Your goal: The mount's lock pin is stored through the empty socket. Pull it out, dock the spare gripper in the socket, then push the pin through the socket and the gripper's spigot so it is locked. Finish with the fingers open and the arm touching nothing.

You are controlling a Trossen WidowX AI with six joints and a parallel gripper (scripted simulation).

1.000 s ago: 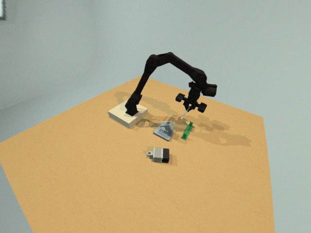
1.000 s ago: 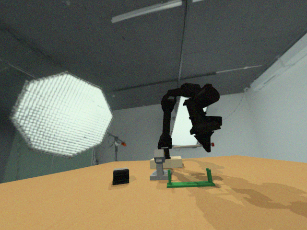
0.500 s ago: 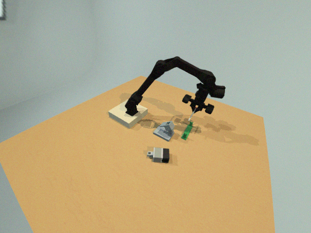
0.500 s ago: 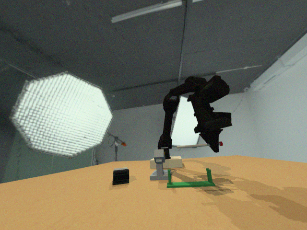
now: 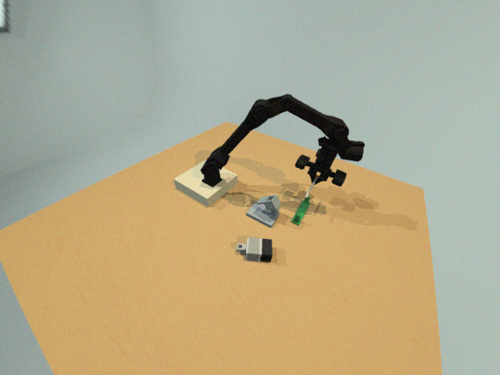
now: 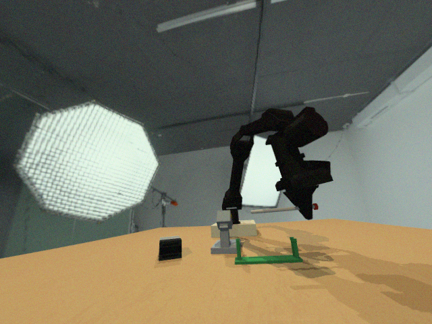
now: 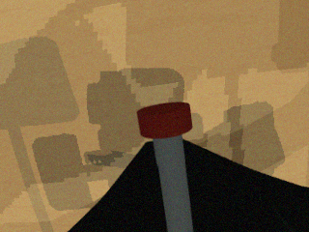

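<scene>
My gripper tip is now 100 mm to the left of the green rack, 60 mm above it and 10 mm short of it. From my gripper tip the other things lie so: spare gripper (370 mm to the right, 60 mm below, 50 mm behind); grey mount (210 mm to the right, 100 mm behind, 30 mm below).
</scene>
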